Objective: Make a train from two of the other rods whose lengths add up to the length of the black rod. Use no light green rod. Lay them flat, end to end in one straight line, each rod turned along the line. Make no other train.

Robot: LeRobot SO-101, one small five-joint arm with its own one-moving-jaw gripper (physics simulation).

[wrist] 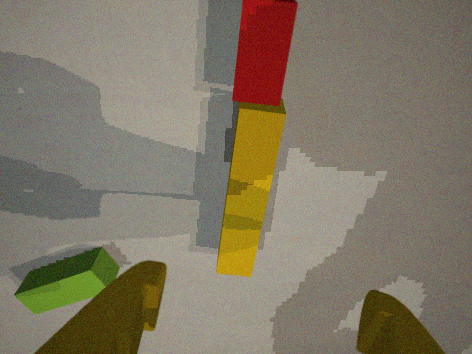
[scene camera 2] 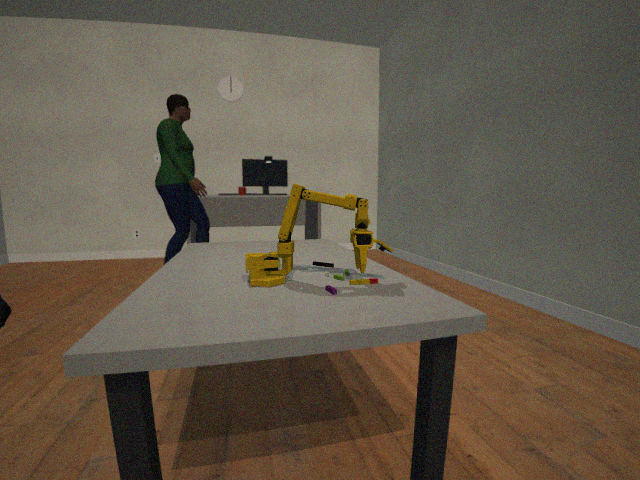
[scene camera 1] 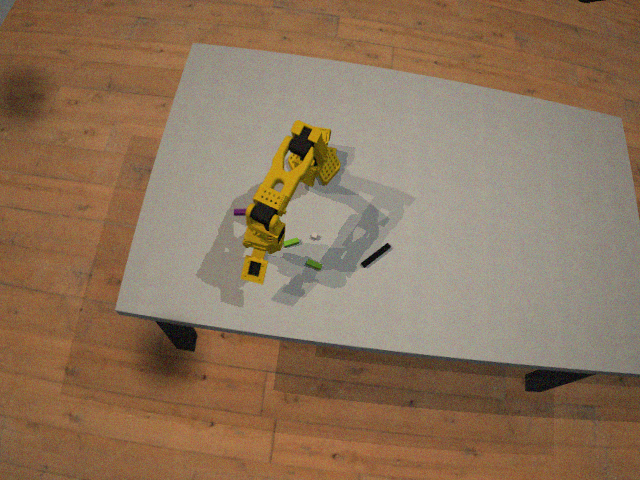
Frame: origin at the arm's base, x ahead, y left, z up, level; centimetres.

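Seen in the pictures: hand, its tool point: (wrist: pixel 162 287) (scene camera 2: pixel 358 267) (scene camera 1: pixel 268 251); arm's base, origin of its link: (scene camera 2: pixel 273 280) (scene camera 1: pixel 312 172).
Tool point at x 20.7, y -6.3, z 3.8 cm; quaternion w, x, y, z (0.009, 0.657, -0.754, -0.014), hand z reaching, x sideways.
Note:
Pixels of each thing's top centre, then the offset from my tool point to it. Level surfaces: height alone.
- yellow rod, centre of its top: (wrist: pixel 246 205) (scene camera 2: pixel 359 279) dx -0.1, dy -1.5, dz -2.8 cm
- red rod, centre of its top: (wrist: pixel 262 55) (scene camera 2: pixel 373 279) dx +3.5, dy -1.6, dz -2.8 cm
- black rod, centre of its top: (scene camera 1: pixel 376 254) (scene camera 2: pixel 323 262) dx -3.7, dy +21.1, dz -2.8 cm
- purple rod, centre of its top: (scene camera 1: pixel 243 211) (scene camera 2: pixel 331 287) dx -9.0, dy -6.5, dz -2.8 cm
- light green rod, centre of its top: (wrist: pixel 61 293) (scene camera 1: pixel 291 241) (scene camera 2: pixel 339 275) dx -3.9, dy +3.9, dz -2.8 cm
- small whitish piece, centre of its top: (scene camera 1: pixel 314 235) (scene camera 2: pixel 326 272) dx -6.0, dy +8.4, dz -2.8 cm
- table, height of its surface: dz -3.8 cm
A yellow rod (scene camera 2: pixel 358 282) (wrist: pixel 247 195) and a red rod (scene camera 2: pixel 373 281) (wrist: pixel 264 55) lie flat, end to end in nearly one line. Their near ends meet or almost meet, with a slight sideways offset. The arm hides both in scene camera 1. The black rod (scene camera 1: pixel 375 255) (scene camera 2: pixel 323 264) lies well apart. A purple rod (scene camera 1: pixel 239 211) (scene camera 2: pixel 330 289) lies partly under the arm in scene camera 1. My gripper (scene camera 2: pixel 377 260) (wrist: pixel 263 280) is open and empty, above the table; the yellow rod's near end shows beyond the gap between its jaws.
A light green rod (scene camera 1: pixel 292 242) (scene camera 2: pixel 338 277) (wrist: pixel 70 287) lies left of the yellow rod in the wrist view. Another green rod (scene camera 1: pixel 313 264) (scene camera 2: pixel 346 272) lies towards the black rod. A small whitish piece (scene camera 1: pixel 315 236) (scene camera 2: pixel 327 274) lies near them on the table (scene camera 1: pixel 465 206).

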